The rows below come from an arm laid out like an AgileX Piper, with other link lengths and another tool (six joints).
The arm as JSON. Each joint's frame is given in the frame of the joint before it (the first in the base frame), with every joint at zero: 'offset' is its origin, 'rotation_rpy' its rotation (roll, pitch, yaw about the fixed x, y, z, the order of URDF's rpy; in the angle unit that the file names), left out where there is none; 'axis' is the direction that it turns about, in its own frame. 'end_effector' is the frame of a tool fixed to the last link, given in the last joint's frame.
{
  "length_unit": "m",
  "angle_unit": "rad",
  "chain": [
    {
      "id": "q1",
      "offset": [
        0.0,
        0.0,
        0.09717
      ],
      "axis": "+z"
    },
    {
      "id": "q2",
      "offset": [
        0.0,
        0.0,
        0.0
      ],
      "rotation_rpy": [
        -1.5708,
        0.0,
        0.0
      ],
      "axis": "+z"
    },
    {
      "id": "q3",
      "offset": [
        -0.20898,
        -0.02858,
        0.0
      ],
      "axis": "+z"
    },
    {
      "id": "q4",
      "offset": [
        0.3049,
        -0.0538,
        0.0
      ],
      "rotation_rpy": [
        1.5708,
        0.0,
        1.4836
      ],
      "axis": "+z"
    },
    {
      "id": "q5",
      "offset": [
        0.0,
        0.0,
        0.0
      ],
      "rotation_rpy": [
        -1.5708,
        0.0,
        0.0
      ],
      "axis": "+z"
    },
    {
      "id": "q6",
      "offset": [
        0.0,
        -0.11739,
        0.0
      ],
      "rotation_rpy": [
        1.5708,
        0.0,
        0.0
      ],
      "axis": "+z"
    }
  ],
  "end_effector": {
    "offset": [
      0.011,
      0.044,
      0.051
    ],
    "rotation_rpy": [
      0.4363,
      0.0,
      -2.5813
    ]
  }
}
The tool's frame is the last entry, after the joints.
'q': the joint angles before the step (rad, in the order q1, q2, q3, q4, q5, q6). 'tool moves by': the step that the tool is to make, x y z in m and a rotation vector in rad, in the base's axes. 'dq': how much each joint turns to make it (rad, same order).
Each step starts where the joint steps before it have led.
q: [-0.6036, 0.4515, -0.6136, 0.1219, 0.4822, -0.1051]
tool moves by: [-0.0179, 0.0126, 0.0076, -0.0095, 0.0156, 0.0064]
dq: [0.0002, -0.0952, 0.0015, -0.0156, 0.1017, 0.0016]
